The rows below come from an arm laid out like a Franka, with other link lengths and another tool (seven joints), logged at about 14 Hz.
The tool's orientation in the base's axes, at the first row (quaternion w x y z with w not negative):
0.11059, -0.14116, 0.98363, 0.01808
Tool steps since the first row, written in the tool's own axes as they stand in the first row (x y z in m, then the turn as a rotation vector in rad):
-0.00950, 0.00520, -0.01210, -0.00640, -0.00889, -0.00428
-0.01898, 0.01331, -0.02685, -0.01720, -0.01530, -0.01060
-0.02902, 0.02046, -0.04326, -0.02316, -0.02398, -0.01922
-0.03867, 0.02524, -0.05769, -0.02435, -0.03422, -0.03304
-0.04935, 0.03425, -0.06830, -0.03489, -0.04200, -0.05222
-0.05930, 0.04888, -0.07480, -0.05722, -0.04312, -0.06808
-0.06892, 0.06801, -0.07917, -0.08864, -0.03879, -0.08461
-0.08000, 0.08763, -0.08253, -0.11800, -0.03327, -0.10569
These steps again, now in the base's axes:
0.00485, 0.00678, 0.01393, 0.00758, -0.00706, 0.00556
0.00831, 0.01617, 0.03046, 0.01815, -0.01068, 0.01410
0.01220, 0.02468, 0.04872, 0.02434, -0.01795, 0.02379
0.01682, 0.03095, 0.06496, 0.02540, -0.02838, 0.03748
0.02202, 0.04181, 0.07772, 0.03338, -0.03424, 0.05849
0.02583, 0.05813, 0.08634, 0.05122, -0.03026, 0.07892
0.02851, 0.07883, 0.09282, 0.07589, -0.01861, 0.10205
0.03264, 0.10046, 0.09865, 0.09733, -0.00669, 0.12917

